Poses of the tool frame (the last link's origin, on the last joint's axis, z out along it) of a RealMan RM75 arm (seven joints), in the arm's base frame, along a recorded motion.
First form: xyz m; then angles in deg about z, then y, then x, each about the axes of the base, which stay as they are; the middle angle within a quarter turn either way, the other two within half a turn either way.
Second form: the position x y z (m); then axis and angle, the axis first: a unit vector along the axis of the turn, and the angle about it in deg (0 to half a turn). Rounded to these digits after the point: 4 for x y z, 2 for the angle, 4 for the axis.
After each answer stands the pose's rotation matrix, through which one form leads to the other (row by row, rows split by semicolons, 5 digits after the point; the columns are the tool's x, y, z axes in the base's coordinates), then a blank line. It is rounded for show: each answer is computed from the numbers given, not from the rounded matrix.
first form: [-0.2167 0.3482 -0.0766 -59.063 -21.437 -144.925]
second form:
[-0.2167 0.3482 -0.0766 -0.8391 -0.5440 0.0089 139.63]
0.47853 0.79840 -0.36548; 0.80994 -0.24059 0.53489; 0.33913 -0.55198 -0.76178

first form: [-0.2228 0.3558 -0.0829 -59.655 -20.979 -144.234]
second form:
[-0.2228 0.3558 -0.0829 -0.8363 -0.5482 0.0001 139.26]
0.47172 0.80579 -0.35803; 0.80596 -0.22934 0.54573; 0.35764 -0.54599 -0.75762

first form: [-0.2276 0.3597 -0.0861 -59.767 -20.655 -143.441]
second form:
[-0.2276 0.3597 -0.0861 -0.8355 -0.5494 -0.0066 138.74]
0.47115 0.80845 -0.35274; 0.79978 -0.22292 0.55736; 0.37197 -0.54472 -0.75161

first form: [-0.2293 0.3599 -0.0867 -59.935 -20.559 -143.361]
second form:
[-0.2293 0.3599 -0.0867 -0.8348 -0.5505 -0.0083 138.71]
0.46908 0.81034 -0.35117; 0.79944 -0.22062 0.55876; 0.37531 -0.54284 -0.75131

